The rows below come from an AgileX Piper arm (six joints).
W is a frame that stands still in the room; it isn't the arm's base.
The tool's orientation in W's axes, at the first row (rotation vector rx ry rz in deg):
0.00 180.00 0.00
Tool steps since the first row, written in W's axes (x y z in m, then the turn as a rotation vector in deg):
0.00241 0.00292 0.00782 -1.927 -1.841 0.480
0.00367 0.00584 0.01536 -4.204 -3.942 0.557
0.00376 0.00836 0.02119 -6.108 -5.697 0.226
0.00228 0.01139 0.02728 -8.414 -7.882 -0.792
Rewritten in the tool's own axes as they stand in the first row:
-0.00241 0.00292 -0.00782 1.927 -1.841 -0.480
-0.00367 0.00584 -0.01536 4.204 -3.942 -0.557
-0.00376 0.00836 -0.02119 6.108 -5.697 -0.226
-0.00228 0.01139 -0.02728 8.414 -7.882 0.792

